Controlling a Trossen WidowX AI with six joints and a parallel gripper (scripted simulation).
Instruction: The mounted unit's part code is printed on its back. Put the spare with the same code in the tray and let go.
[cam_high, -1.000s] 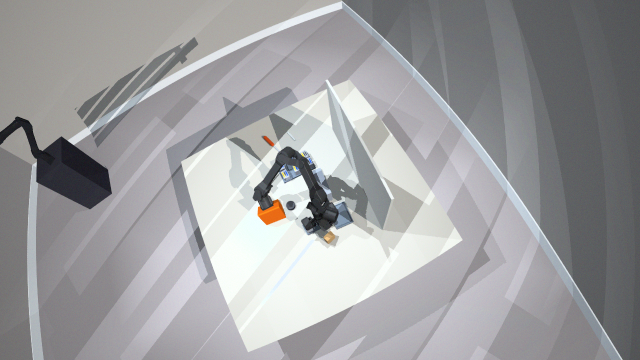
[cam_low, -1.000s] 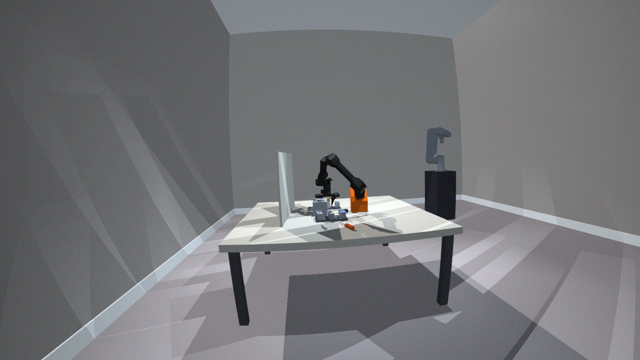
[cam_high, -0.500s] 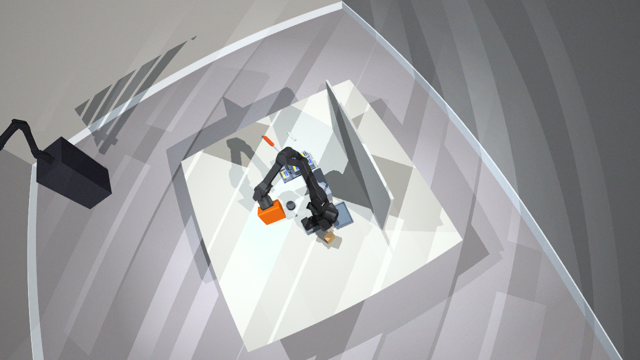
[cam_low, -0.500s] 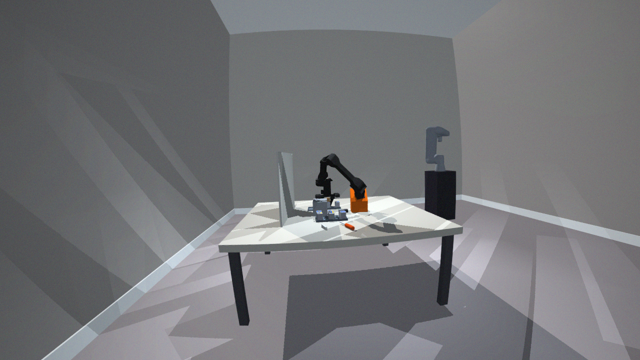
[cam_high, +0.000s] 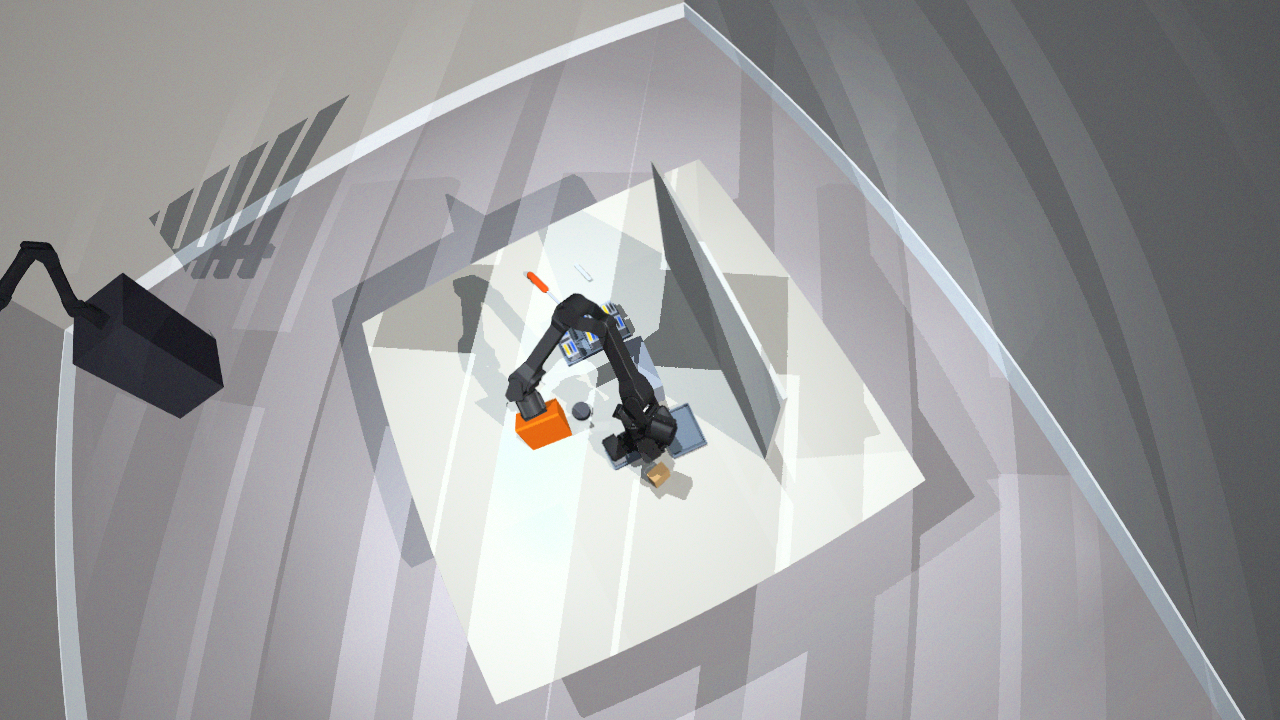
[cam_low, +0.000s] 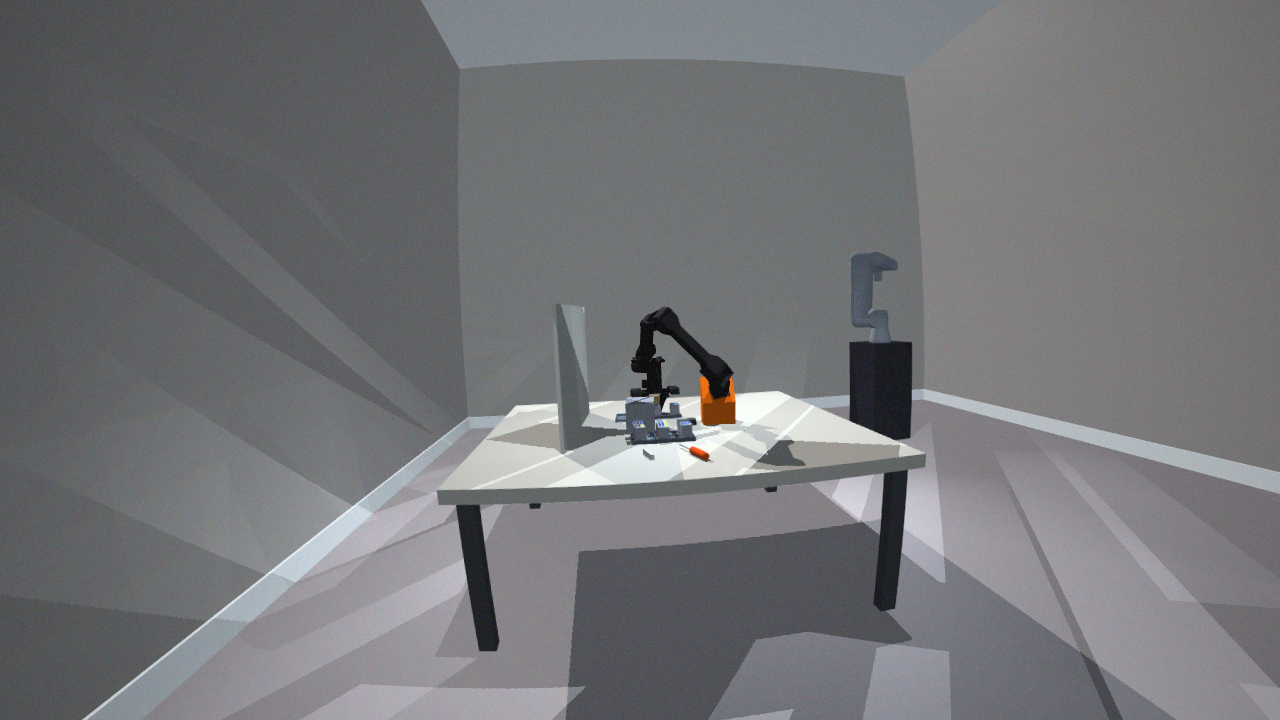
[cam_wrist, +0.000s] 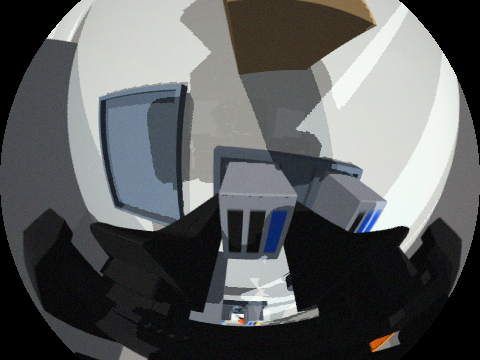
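The flat dark holder is 30 mm behind my gripper tip and 10 mm below it. Also, from my gripper tip: tray (110 mm ahead, 20 mm to the right, 10 mm below); then cardboard box (10 mm behind, 100 mm to the right, 20 mm above); then grey spare unit (20 mm above).
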